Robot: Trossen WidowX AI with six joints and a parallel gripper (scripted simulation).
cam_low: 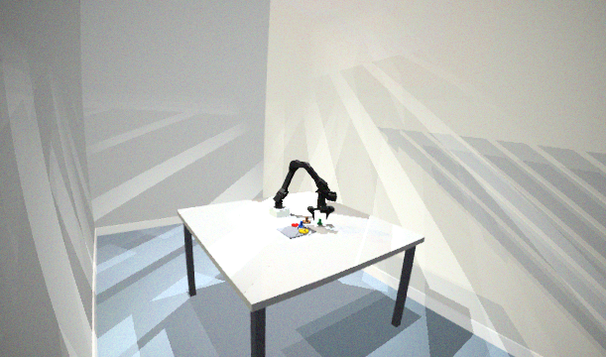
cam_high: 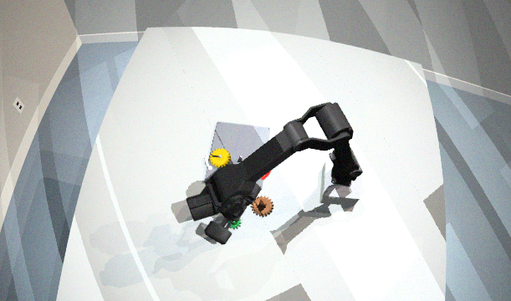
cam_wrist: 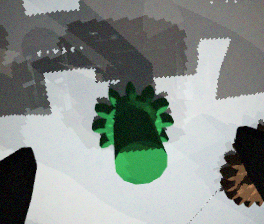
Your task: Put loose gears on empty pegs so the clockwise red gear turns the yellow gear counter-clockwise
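Right now the blue gear is 16 cm to the right of my gripper tip. From my gripper tip the other things lie so: green gear (1 cm below); red arrow (17 cm to the right, 6 cm behind, 2 cm below); brown gear (7 cm to the right, 7 cm behind, 1 cm below).
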